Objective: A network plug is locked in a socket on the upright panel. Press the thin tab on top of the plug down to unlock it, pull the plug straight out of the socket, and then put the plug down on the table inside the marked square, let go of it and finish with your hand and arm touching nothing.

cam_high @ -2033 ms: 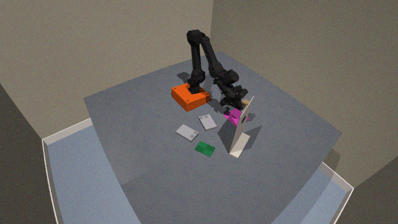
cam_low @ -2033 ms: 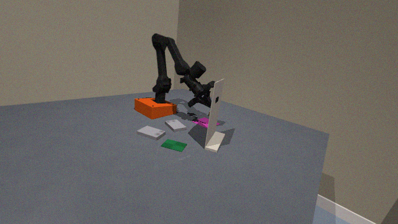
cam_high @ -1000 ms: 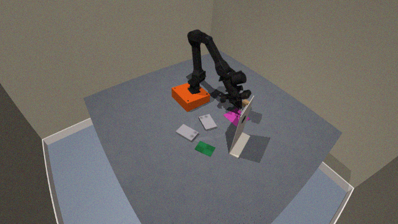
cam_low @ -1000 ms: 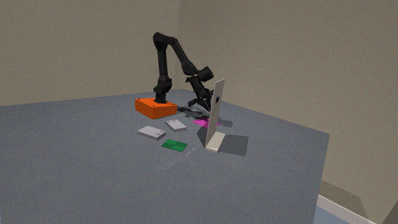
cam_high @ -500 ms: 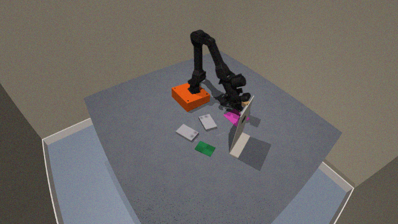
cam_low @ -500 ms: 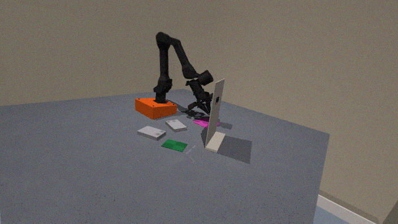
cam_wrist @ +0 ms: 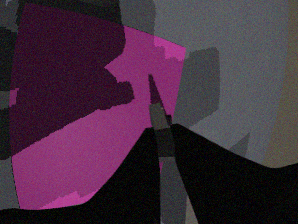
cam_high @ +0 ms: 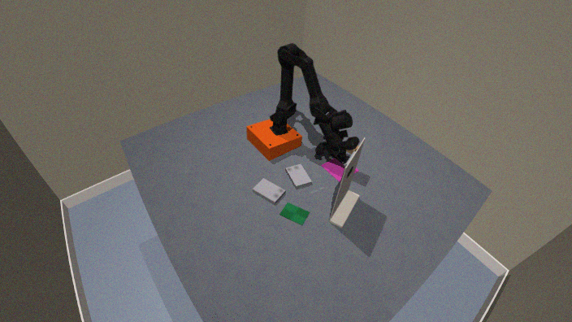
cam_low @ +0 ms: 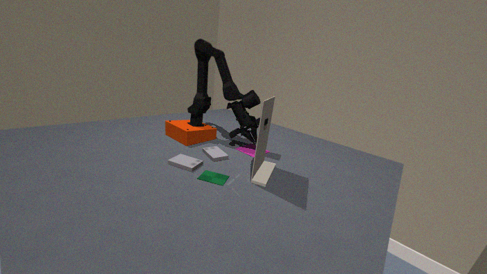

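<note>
The magenta square is 10 mm behind my gripper tip, 10 mm to the right of it and 40 mm below it. From my gripper tip the other things lie so: pale upright panel (160 mm ahead, 140 mm to the right, 90 mm above); pale plug (right at my gripper tip); small tan cube (70 mm behind, 110 mm to the left, 20 mm below).
</note>
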